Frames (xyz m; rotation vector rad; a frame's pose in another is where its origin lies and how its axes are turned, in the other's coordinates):
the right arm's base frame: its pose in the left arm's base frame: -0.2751 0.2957 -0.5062 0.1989 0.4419 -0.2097
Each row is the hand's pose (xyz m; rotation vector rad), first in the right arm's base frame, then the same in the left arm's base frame.
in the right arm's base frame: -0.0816 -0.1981 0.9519 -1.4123 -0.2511 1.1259
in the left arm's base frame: -0.0133 -0.1052 0.3439 -0.9607 0.0973 1.1707
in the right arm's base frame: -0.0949 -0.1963 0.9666 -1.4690 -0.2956 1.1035
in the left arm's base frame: -0.0187 -0.1049 0.3631 -1.0221 0.0584 1.1574
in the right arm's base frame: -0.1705 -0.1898 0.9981 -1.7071 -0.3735 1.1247
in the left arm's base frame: -0.0713 -0.0942 0.4253 -1.2490 -0.0257 1.2246
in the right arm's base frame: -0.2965 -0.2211 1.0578 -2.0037 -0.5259 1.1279
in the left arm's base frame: -0.1662 -0.1184 0.5294 -1.5365 -0.1850 1.2818
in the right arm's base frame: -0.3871 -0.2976 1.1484 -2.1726 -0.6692 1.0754
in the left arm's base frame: -0.2285 -0.1989 0.6386 -1.7121 -0.3223 1.2596
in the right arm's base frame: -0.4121 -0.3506 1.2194 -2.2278 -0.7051 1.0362
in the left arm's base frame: -0.2349 -0.2625 0.7048 -1.7730 -0.3537 1.2342
